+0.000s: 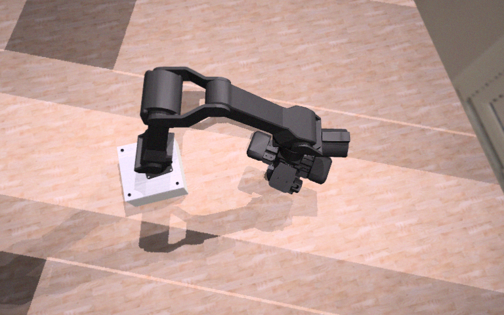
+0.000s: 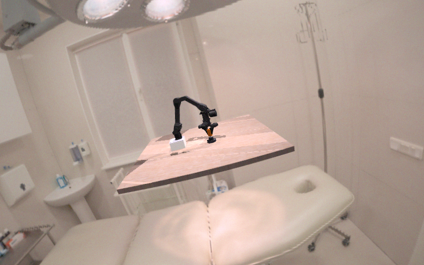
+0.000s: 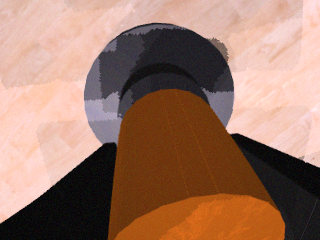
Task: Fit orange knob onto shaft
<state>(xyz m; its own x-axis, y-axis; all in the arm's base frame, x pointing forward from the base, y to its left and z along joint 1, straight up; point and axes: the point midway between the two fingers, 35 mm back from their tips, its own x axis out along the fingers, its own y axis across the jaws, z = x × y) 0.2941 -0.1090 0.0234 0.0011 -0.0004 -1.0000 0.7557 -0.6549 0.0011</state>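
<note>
My gripper tip is 30 mm below the orange knob. From my gripper tip the other things lie so: round pedestal: 40 mm below.
</note>
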